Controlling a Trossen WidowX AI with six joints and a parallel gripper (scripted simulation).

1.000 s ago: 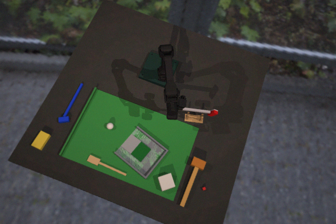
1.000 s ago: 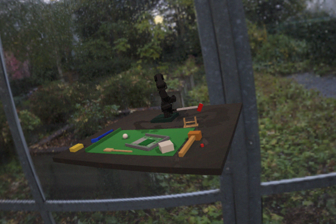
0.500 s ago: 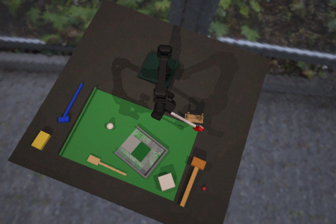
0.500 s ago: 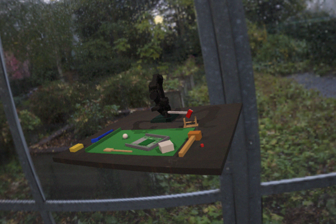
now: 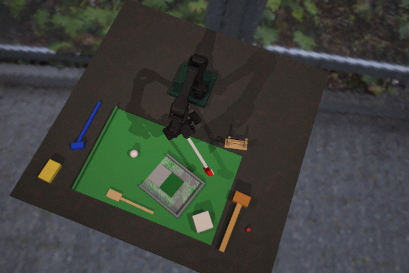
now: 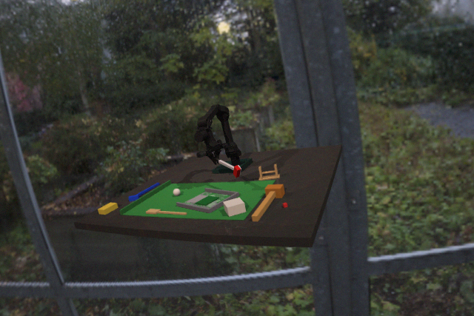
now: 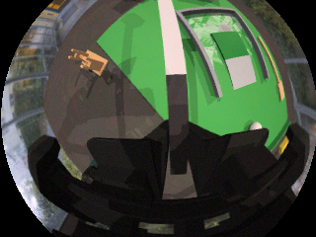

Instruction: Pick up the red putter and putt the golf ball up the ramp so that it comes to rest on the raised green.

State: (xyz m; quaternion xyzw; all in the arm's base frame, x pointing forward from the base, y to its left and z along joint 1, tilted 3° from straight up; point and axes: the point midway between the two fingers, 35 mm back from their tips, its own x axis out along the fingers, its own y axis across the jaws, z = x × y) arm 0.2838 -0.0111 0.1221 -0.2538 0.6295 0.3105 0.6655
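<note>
My gripper tip is 8 cm short of the red putter, 9 cm to the right of it and 1 cm below it. Round my gripper tip: white golf ball: 14 cm ahead, 22 cm to the right, 11 cm below; then wooden rack: 6 cm behind, 28 cm to the left, 10 cm below; then white cube: 38 cm ahead, 21 cm to the left, 10 cm below.
</note>
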